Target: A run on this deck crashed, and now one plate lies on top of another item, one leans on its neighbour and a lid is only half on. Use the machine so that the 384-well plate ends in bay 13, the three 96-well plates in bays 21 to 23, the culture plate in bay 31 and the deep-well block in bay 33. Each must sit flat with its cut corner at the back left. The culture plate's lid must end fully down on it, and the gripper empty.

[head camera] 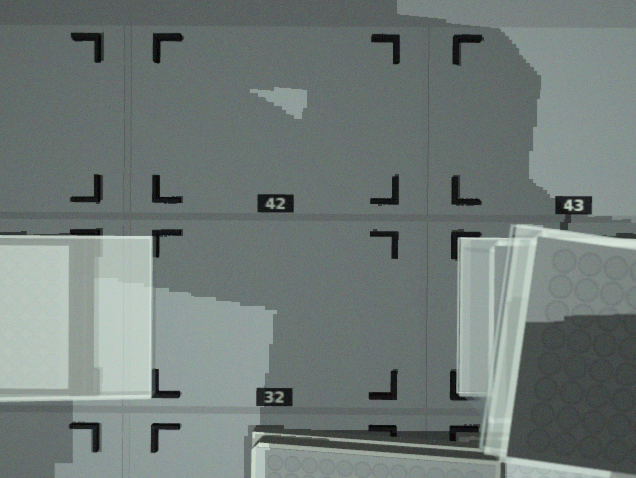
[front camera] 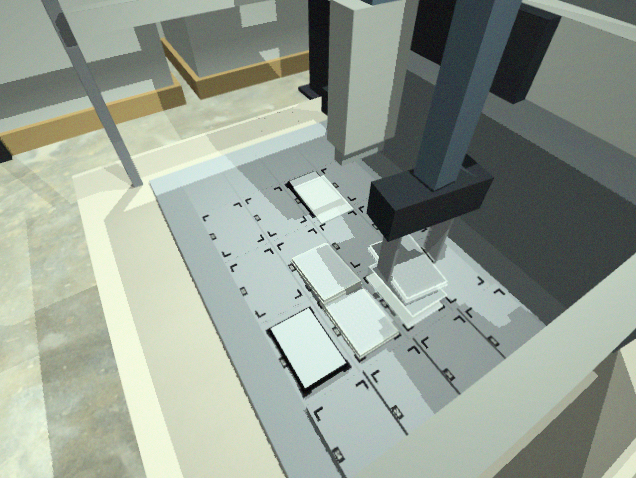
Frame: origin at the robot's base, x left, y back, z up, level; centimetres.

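Seen in the pictures: gripper, fingertip midpoint: (front camera: 406,265); robot's base, origin of the base link: (front camera: 204,218).
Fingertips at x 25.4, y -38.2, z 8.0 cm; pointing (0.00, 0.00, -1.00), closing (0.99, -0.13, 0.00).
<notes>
Offsets run from my fingertips to a thing's top centre. "*": to the spot under its first point.
My gripper (front camera: 411,269) is shut on the long sides of a 96-well plate @(dx +0.0, dy +0.0, dz +0.7 cm) (front camera: 419,280) (head camera: 580,385). It holds the plate, turned slightly in yaw, a little above the pale deep-well block @(dx +0.3, dy -1.0, dz -3.8 cm) (front camera: 398,309) (head camera: 475,313) at bay 33. A second 96-well plate @(dx -10.3, dy +10.2, dz -5.2 cm) (front camera: 316,262) (head camera: 359,465) has its right end raised against the neighbouring 96-well plate @(dx -10.4, dy -1.0, dz -6.6 cm) (front camera: 359,321). The black-edged 384-well plate @(dx -21.1, dy -1.0, dz -6.6 cm) (front camera: 308,349) lies around bay 13. The culture plate @(dx +0.3, dy +31.8, dz -6.6 cm) (front camera: 306,179) is around bay 31; its clear lid @(dx +0.3, dy +28.1, dz -5.8 cm) (front camera: 329,197) (head camera: 123,334) is shifted right, half on. The gripper's jaws do not show in the head view.
Bay labels 42 @(* dx +6.4, dy +15.4, dz -8.0 cm) (head camera: 275,203), 32 (head camera: 274,396) and 43 @(* dx +6.4, dy -1.0, dz -8.0 cm) (head camera: 573,205) show with black corner marks. The pale pipetting stage (front camera: 365,82) stands behind and left of the gripper in the front view. A frame beam (front camera: 514,370) crosses the lower right of that view.
</notes>
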